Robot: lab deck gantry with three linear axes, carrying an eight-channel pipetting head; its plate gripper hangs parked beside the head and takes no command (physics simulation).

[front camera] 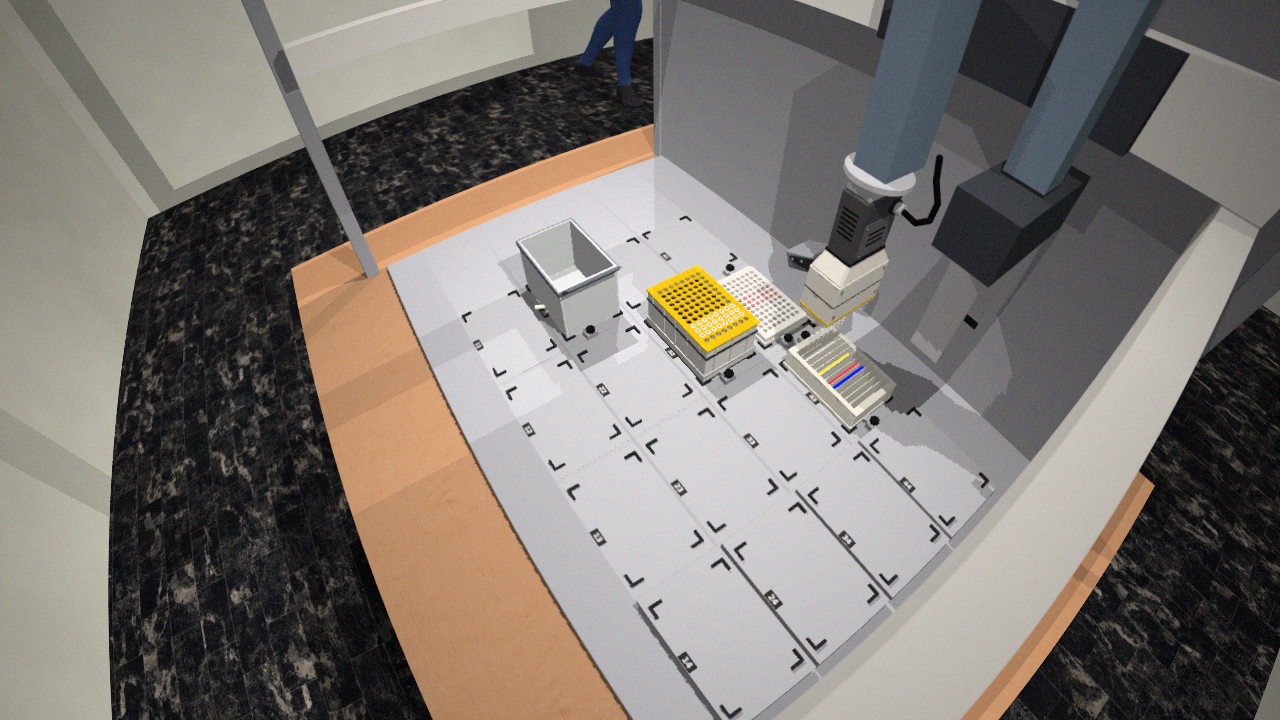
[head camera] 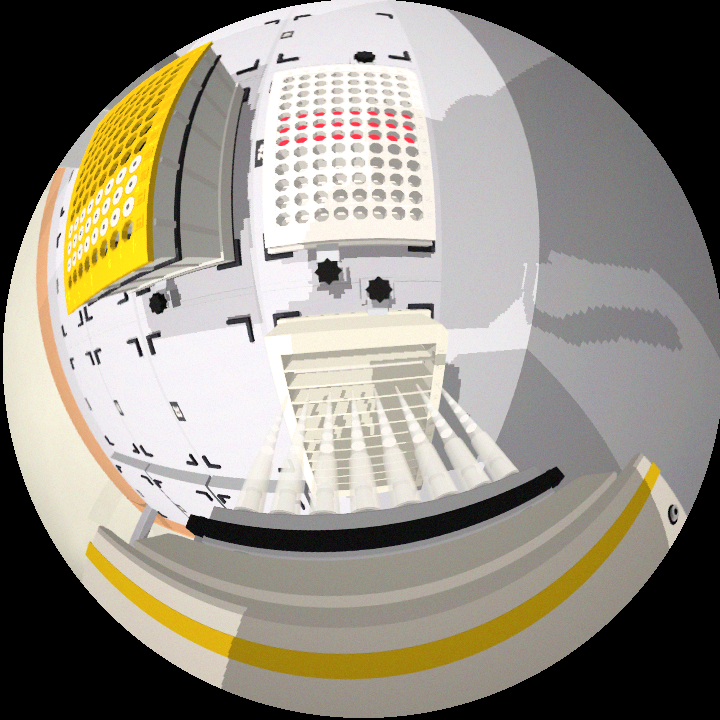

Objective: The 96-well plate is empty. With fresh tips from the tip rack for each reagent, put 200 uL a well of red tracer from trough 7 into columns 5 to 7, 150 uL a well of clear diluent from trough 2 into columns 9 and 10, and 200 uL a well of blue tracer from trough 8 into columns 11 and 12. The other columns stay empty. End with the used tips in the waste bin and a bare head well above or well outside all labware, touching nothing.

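The pipetting head carries eight pale tips over the rear part of the trough block; whether their ends dip into a trough I cannot tell. Yellow, red and blue liquid strips show in the block in the front view. The white 96-well plate has red in columns 5 to 7; its other columns look empty. The yellow tip rack holds three columns of white tips. The waste bin stands at the left. The parked gripper looks open and empty.
A dark block hangs on a blue-grey column right of the head. Black knobs stand between plate and trough block. The grey enclosure wall rises behind them. A person's legs show beyond the deck.
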